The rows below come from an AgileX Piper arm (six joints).
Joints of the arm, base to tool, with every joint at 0 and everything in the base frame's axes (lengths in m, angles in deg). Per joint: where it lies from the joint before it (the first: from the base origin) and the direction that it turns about. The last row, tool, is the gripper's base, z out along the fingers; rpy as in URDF.
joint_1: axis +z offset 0 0 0.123
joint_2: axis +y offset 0 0 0
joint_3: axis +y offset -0.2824 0 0.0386
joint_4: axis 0.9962 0 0.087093 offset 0.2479 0 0.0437
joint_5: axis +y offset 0 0 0
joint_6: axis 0.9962 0 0.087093 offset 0.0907 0 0.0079
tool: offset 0 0 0 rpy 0 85 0
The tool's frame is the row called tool.
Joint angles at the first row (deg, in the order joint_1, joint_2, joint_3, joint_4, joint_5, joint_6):
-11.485 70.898 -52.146 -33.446 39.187 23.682
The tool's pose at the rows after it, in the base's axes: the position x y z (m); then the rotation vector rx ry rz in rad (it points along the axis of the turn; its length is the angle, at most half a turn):
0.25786 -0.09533 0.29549 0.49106 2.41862 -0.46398
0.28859 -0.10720 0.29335 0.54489 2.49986 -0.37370
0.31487 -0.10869 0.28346 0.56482 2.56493 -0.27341
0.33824 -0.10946 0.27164 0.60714 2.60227 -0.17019
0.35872 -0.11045 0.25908 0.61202 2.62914 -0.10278
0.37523 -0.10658 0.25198 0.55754 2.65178 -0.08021
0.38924 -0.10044 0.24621 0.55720 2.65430 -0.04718
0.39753 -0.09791 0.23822 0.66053 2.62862 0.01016
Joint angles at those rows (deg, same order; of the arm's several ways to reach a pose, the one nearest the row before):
-14.672 76.438 -56.572 -27.482 39.812 23.996
-16.563 84.145 -64.848 -19.024 43.624 18.095
-16.564 90.337 -70.349 -12.723 45.941 14.771
-16.564 95.817 -74.907 -7.291 47.255 13.377
-16.455 100.627 -78.654 -3.678 47.631 11.620
-15.451 104.006 -81.833 -2.336 48.005 9.477
-14.266 106.690 -84.432 -1.207 48.103 10.055
-13.909 108.527 -85.311 0.449 47.076 14.067

